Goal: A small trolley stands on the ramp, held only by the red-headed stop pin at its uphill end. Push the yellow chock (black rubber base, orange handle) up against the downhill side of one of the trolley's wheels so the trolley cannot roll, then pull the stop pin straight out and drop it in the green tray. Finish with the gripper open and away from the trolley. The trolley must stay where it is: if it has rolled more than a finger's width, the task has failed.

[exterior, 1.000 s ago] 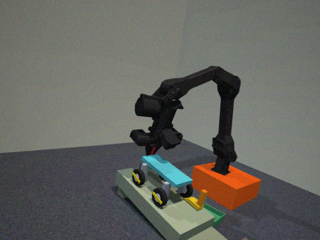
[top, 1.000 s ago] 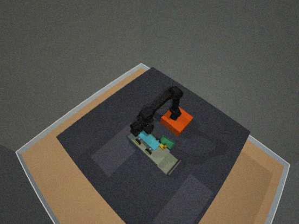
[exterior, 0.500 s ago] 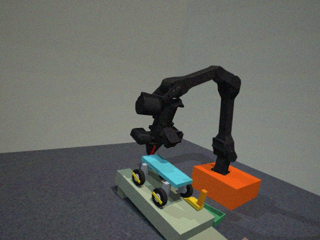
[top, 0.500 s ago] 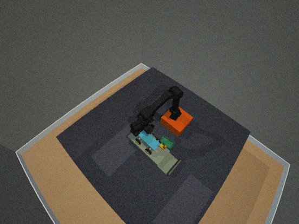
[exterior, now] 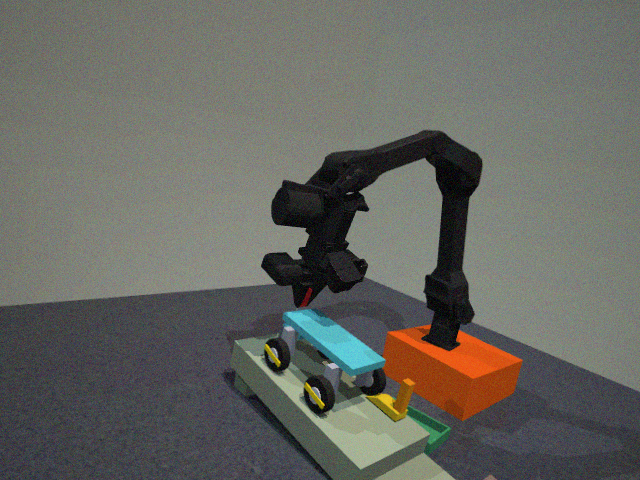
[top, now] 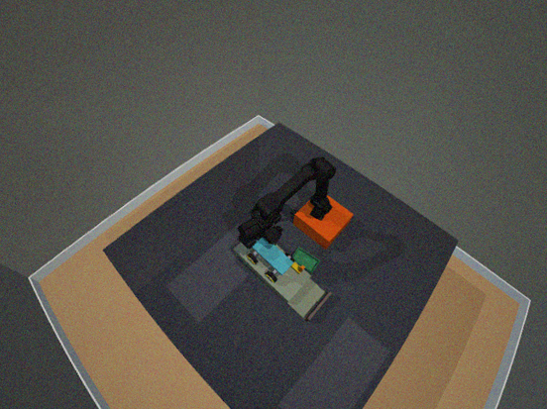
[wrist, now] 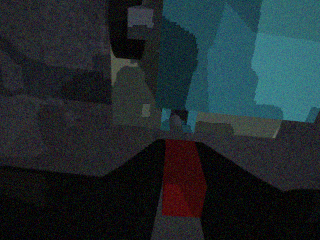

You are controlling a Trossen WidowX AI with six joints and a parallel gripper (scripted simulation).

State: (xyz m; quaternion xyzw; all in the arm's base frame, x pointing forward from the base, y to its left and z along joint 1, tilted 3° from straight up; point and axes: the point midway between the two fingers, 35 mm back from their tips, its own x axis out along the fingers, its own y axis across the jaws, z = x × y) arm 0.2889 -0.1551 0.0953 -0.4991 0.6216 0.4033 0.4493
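Now: gripper tip 7 cm past the green tray, 22 cm to the right of it and 17 cm above it. From my gripper tip the other things lie so: red-headed stop pin right at my gripper tip; then trolley 4 cm ahead, 10 cm to the left, 5 cm below; then yellow chock 1 cm ahead, 21 cm to the left, 8 cm below.
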